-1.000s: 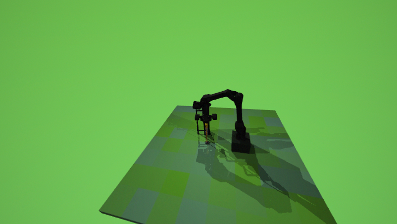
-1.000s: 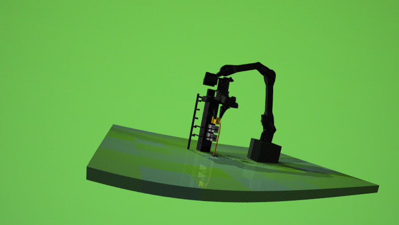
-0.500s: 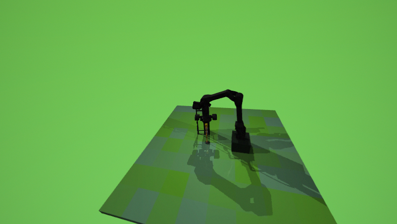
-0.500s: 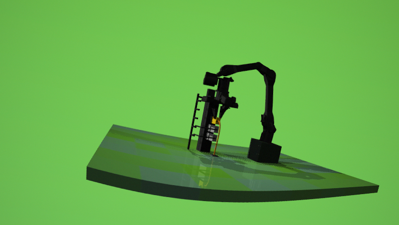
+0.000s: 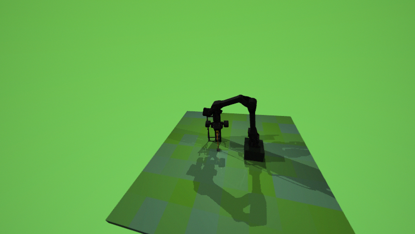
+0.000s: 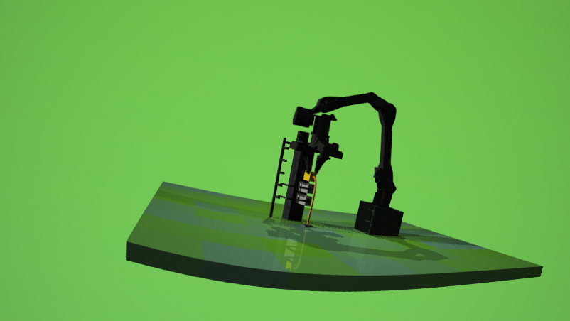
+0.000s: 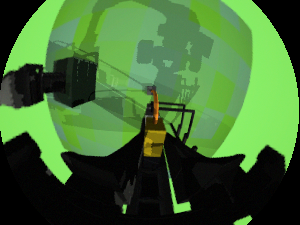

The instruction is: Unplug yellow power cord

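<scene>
The yellow plug is 30 mm to the right of my gripper tip and 10 mm ahead of it. Also, from my gripper tip: black ladder-like rack 100 mm ahead, 70 mm to the right, 30 mm below.
</scene>
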